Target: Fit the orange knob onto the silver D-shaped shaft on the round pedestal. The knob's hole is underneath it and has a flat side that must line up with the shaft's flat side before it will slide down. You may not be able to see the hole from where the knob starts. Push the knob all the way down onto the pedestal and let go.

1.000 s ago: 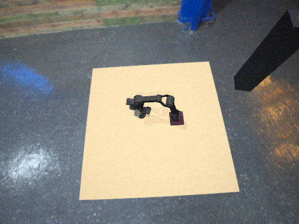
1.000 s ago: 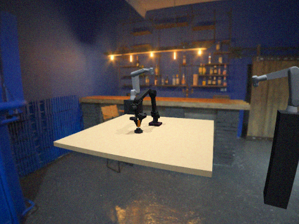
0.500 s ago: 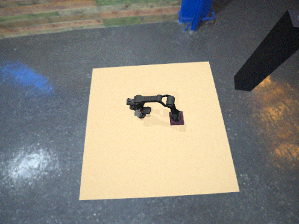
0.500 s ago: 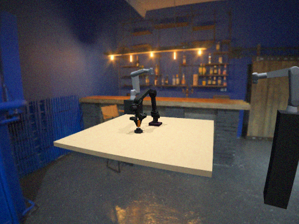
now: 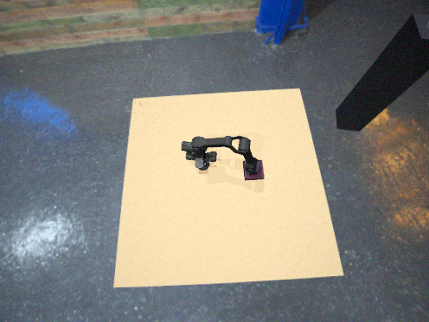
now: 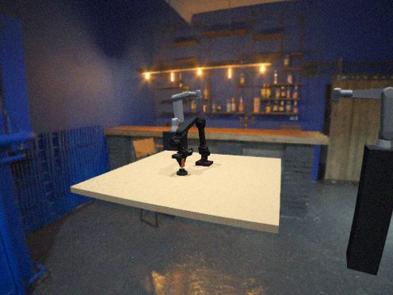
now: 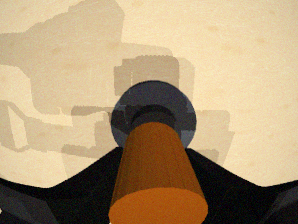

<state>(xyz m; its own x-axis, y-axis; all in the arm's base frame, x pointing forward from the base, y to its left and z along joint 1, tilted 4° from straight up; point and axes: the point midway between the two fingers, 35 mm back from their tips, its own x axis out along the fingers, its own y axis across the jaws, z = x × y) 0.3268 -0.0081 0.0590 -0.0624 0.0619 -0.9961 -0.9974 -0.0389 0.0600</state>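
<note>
Now: gripper tip 3 cm below the orange knob. Round my gripper tip: round dark pedestal (4 cm below).
</note>
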